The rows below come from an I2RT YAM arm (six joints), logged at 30 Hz.
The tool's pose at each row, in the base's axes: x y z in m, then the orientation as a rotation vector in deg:
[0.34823 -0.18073 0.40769 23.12 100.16 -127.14]
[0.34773 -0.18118 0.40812 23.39 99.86 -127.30]
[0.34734 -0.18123 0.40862 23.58 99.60 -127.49]
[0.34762 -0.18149 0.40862 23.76 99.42 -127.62]
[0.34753 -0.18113 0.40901 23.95 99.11 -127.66]
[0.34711 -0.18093 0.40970 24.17 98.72 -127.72]
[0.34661 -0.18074 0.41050 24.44 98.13 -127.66]
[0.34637 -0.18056 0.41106 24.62 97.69 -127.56]
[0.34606 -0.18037 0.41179 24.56 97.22 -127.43]
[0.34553 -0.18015 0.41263 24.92 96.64 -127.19]
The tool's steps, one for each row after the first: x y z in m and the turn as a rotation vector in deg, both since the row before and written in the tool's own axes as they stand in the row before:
[0.00032 -0.00048 0.00056 0.25 0.09 0.14]
[0.00016 -0.00059 0.00018 0.24 0.07 0.07]
[-0.00024 0.00017 0.00024 0.17 0.08 0.07]
[-0.00009 -0.00047 -0.00025 0.18 0.00 0.20]
[0.00010 -0.00083 -0.00001 0.24 -0.01 0.24]
[0.00013 -0.00095 0.00003 0.27 -0.11 0.43]
[-0.00002 -0.00063 -0.00002 0.17 -0.11 0.35]
[-0.00003 -0.00081 0.00001 0.14 -0.28 0.31]
[0.00012 -0.00101 0.00003 0.19 -0.10 0.57]

